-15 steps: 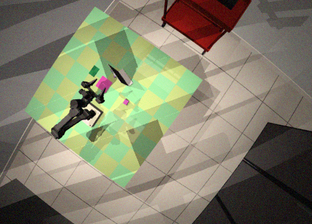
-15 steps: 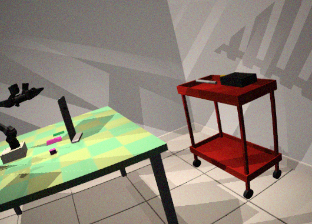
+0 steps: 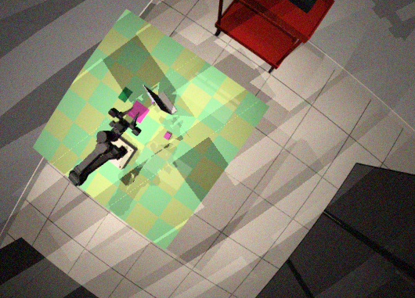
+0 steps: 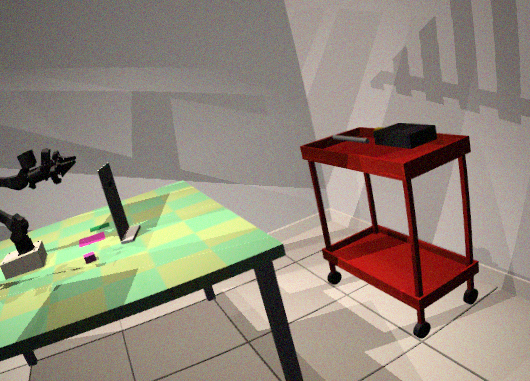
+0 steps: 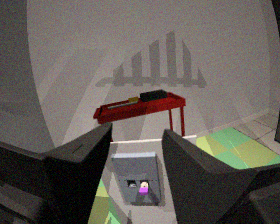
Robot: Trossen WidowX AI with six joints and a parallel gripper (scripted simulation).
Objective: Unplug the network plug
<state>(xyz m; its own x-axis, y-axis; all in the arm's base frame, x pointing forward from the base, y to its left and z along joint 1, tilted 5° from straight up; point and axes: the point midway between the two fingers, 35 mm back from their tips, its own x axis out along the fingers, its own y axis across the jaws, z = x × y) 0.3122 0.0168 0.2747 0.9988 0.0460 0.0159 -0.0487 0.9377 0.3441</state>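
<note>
Right now my gripper tip is 80 mm short of the network plug, 10 mm to the right of it and 140 mm above it. Also, from my gripper tip: upright panel 110 mm ahead, 20 mm to the left, 230 mm below; magenta square 70 mm behind, 110 mm to the left, 360 mm below.
</note>
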